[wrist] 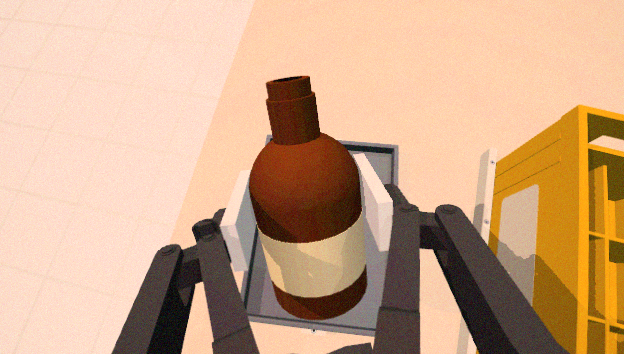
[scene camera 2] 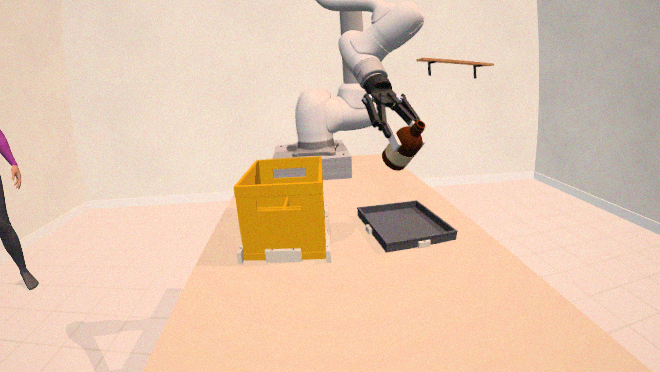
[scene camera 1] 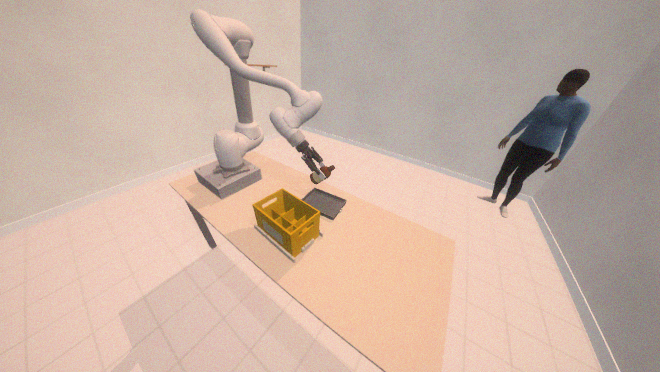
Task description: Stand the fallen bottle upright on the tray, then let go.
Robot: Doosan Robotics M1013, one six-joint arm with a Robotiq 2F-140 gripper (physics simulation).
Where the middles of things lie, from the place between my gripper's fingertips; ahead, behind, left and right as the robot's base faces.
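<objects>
There's a brown bottle (scene camera 2: pixel 410 138) here, and my hand is 10 mm to the left of it and 20 mm past it.
</objects>
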